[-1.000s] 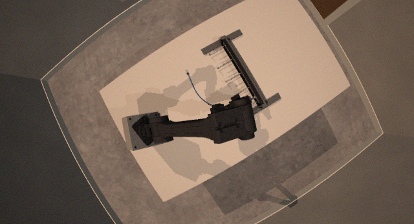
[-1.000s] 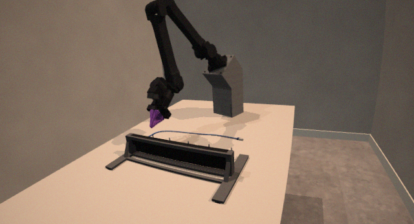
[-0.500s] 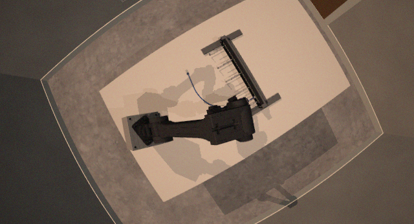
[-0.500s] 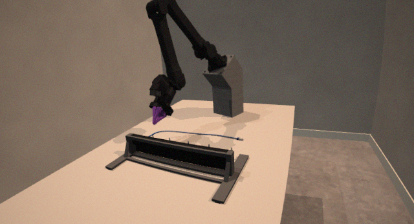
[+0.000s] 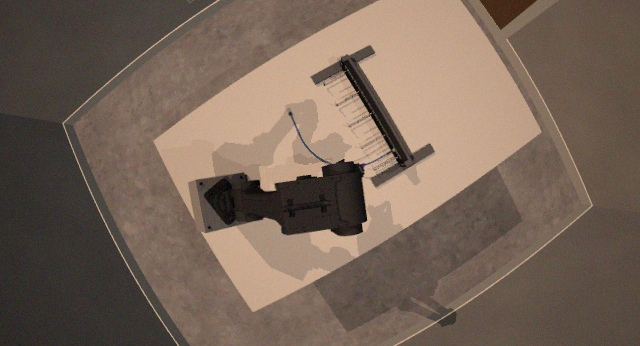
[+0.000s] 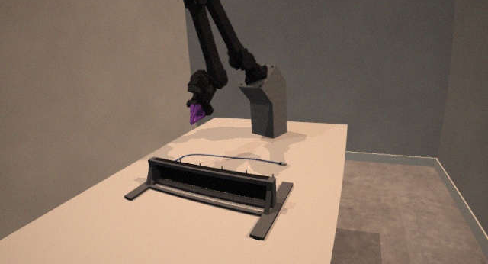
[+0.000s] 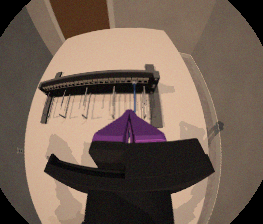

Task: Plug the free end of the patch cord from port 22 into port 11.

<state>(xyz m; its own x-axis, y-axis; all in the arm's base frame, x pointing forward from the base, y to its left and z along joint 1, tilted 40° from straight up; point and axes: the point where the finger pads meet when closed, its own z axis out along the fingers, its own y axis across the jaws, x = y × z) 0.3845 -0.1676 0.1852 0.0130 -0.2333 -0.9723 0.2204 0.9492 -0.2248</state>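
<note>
My gripper is now 3 cm past the plug, 36 cm to the right of it and 19 cm above it.
</note>
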